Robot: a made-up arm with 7 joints. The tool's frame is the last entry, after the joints. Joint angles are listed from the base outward. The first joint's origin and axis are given. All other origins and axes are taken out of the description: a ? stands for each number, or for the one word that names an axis. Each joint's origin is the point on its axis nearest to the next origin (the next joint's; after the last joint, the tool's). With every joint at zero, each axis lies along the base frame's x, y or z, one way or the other. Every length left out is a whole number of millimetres.
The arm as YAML. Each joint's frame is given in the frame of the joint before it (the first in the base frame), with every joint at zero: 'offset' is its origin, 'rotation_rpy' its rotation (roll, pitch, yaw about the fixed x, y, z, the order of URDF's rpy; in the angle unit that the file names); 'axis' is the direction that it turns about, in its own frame. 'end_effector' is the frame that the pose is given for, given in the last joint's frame.
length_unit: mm
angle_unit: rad
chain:
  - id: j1
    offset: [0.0, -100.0, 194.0]
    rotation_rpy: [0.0, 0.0, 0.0]
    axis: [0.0, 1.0, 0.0]
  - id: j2
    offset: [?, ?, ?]
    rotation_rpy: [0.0, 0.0, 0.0]
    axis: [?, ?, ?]
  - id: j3
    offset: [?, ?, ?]
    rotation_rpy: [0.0, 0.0, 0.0]
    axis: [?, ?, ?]
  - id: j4
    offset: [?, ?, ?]
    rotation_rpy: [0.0, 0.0, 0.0]
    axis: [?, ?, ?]
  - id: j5
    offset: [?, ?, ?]
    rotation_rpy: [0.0, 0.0, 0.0]
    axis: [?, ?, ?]
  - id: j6
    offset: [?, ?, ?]
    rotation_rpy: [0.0, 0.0, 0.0]
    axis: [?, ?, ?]
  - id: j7
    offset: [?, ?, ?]
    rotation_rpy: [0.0, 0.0, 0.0]
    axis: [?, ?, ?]
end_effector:
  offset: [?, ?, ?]
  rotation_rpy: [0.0, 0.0, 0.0]
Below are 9 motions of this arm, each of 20 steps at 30 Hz.
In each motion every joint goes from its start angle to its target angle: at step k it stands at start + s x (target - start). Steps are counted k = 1, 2, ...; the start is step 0. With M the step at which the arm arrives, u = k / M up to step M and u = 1 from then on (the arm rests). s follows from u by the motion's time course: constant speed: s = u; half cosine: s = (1 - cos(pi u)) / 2; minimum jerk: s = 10 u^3 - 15 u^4 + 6 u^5.
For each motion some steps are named. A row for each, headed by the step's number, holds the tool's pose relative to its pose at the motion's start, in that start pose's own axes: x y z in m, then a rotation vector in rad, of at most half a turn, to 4 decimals.
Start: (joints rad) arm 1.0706 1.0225 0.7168 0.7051 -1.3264 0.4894 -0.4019
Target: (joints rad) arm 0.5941 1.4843 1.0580 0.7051 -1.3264 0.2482 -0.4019
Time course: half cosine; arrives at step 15
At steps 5, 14, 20:
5: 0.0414 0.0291 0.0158 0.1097 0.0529 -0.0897
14: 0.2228 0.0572 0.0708 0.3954 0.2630 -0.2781
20: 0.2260 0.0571 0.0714 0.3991 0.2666 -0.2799

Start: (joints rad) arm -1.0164 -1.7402 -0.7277 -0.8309 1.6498 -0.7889 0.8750
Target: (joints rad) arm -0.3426 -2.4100 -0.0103 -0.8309 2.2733 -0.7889 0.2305
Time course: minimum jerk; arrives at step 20
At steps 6, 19, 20:
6: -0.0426 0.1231 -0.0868 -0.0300 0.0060 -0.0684
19: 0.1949 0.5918 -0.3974 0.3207 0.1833 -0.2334
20: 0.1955 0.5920 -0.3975 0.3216 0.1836 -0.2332

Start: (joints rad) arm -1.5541 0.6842 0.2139 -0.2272 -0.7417 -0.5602 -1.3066
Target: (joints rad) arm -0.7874 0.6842 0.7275 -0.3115 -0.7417 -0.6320 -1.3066
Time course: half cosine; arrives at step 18
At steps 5, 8, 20:
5: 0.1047 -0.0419 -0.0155 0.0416 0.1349 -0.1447
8: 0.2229 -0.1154 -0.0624 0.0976 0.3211 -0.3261
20: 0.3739 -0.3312 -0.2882 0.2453 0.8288 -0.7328

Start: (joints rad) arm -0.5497 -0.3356 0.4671 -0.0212 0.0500 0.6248 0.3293
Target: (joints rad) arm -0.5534 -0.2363 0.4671 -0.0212 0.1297 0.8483 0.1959
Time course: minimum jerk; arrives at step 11
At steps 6, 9, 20:
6: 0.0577 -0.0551 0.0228 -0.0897 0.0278 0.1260
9: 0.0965 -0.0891 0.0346 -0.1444 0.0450 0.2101
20: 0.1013 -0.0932 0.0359 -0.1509 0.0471 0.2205

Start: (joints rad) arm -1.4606 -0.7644 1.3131 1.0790 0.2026 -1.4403 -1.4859
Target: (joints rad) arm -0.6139 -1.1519 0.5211 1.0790 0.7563 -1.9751 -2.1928
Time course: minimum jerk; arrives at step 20
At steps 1, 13, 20:
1: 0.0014 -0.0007 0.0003 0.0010 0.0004 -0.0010
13: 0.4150 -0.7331 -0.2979 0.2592 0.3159 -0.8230
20: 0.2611 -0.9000 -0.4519 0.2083 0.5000 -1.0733

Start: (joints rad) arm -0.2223 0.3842 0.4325 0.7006 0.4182 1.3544 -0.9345
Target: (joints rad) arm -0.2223 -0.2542 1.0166 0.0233 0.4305 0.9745 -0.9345
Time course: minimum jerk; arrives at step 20
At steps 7, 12, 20:
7: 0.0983 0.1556 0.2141 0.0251 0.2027 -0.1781
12: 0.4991 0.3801 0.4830 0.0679 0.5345 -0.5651
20: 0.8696 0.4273 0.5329 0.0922 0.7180 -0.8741

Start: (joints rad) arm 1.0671 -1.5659 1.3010 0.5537 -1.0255 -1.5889 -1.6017
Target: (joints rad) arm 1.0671 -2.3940 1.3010 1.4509 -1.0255 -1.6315 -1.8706
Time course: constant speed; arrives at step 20
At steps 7, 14, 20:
7: -0.0953 0.1474 0.1814 -0.1233 -0.2846 0.3082
14: -0.2553 0.2423 0.3683 -0.2356 -0.6139 0.5515
20: -0.4342 0.2669 0.5164 -0.3244 -0.9232 0.6920

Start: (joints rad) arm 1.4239 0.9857 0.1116 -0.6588 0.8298 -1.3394 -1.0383
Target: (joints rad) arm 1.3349 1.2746 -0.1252 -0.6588 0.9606 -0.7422 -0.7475
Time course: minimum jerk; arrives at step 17
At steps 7, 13, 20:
7: -0.0698 0.0180 0.1211 -0.0154 0.2241 -0.0309
13: -0.1772 0.0100 0.3330 -0.1278 0.5749 -0.0181
20: -0.1922 0.0046 0.3657 -0.1548 0.6235 -0.0090

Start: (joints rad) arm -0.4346 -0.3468 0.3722 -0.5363 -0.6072 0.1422 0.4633
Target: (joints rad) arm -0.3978 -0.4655 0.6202 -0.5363 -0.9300 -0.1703 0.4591
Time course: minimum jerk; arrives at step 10
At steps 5, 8, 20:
5: -0.0713 0.0773 -0.0793 0.0849 -0.0766 -0.0476
8: -0.1237 0.1363 -0.1634 0.1582 -0.1574 -0.0626
20: -0.1298 0.1433 -0.1753 0.1676 -0.1686 -0.0626

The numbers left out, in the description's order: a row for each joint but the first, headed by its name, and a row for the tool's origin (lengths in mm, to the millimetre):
j2: xyz -33.0 0.0 -371.0, axis 1.0 0.0 0.0
j3: xyz 0.0 272.0 -96.0, axis 0.0 0.0 -1.0
j4: xyz 10.0 89.0 0.0, axis 1.0 0.0 0.0
j5: xyz 0.0 -39.0 384.0, axis 0.0 1.0 0.0
j6: xyz -456.0 0.0 388.0, axis -1.0 0.0 0.0
j7: xyz 0.0 -8.0 -55.0, axis 0.0 0.0 -1.0
tool: xyz -46.0 -38.0 0.0

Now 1 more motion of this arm.
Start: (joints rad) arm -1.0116 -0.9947 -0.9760 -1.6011 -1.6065 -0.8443 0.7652
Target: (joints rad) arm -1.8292 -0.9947 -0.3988 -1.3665 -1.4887 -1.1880 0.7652
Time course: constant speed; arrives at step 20
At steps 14, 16, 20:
14: 0.0468 -0.0989 -0.2068 -0.4501 0.3925 -0.7370
16: 0.0510 -0.1330 -0.2425 -0.5191 0.4132 -0.8492
20: 0.0519 -0.2203 -0.3114 -0.6616 0.4249 -1.0724

